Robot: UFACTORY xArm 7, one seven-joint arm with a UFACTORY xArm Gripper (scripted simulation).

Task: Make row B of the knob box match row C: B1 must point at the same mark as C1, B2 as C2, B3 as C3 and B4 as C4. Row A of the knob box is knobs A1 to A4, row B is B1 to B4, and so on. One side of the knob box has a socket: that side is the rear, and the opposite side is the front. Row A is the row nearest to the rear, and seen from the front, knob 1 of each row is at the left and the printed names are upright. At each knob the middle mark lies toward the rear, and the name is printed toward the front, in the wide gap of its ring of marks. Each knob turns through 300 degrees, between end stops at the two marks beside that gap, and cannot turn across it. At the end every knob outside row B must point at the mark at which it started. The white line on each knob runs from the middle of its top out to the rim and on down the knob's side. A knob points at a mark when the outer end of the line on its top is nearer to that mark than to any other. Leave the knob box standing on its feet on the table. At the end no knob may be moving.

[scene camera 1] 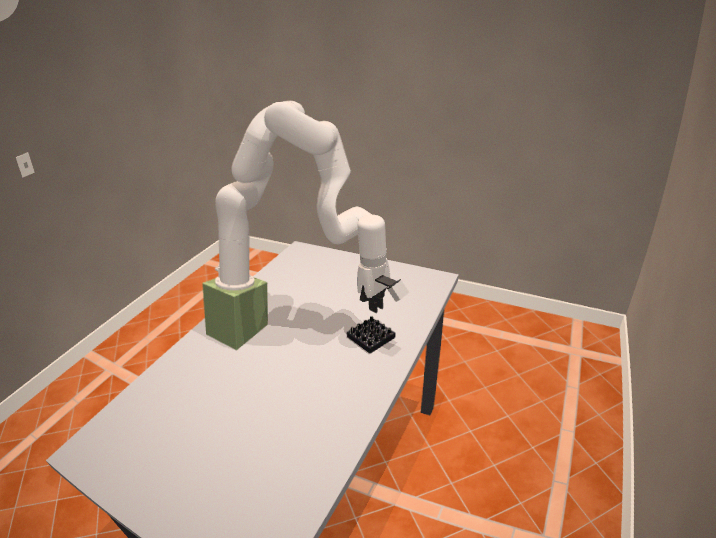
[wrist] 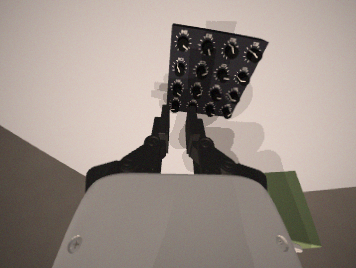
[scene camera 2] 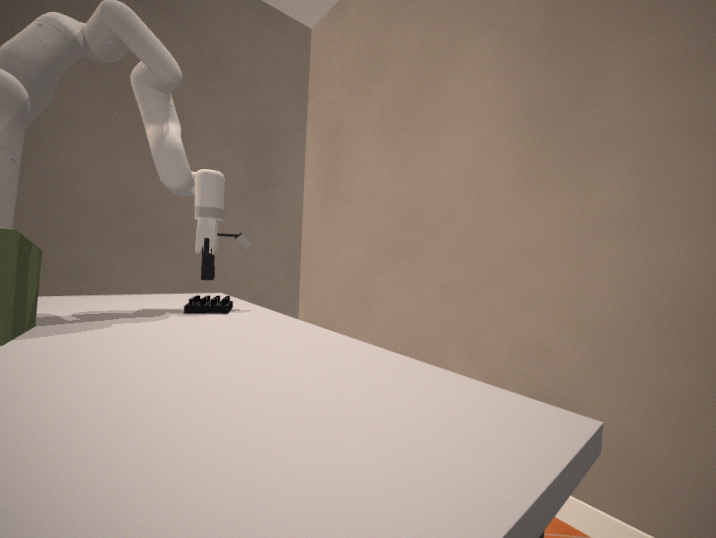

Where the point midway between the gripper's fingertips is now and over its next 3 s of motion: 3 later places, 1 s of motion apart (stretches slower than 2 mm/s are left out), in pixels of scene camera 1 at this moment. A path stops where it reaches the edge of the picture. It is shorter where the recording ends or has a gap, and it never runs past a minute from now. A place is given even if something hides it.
My gripper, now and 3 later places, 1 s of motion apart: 376, 309; 377, 315; 377, 319; 377, 323
